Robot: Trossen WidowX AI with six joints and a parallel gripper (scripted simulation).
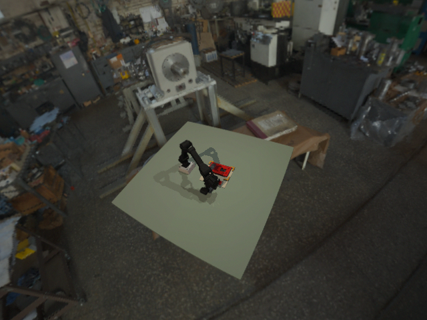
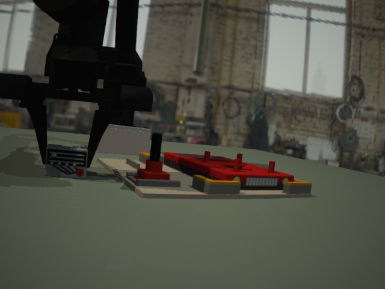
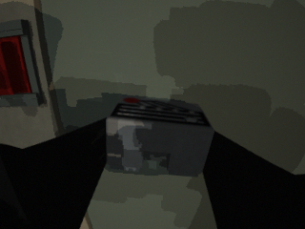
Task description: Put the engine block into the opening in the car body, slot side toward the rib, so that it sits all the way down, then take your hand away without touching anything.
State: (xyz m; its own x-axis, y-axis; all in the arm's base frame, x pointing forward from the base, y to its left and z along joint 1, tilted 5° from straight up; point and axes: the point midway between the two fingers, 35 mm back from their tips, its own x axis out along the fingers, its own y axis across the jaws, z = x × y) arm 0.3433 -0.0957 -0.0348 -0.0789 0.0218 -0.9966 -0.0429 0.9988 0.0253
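Right now my gripper tip is 30 mm short of the black post, 100 mm to the right of it and 20 mm below it. From my gripper tip the other things lie so: engine block 10 mm above.
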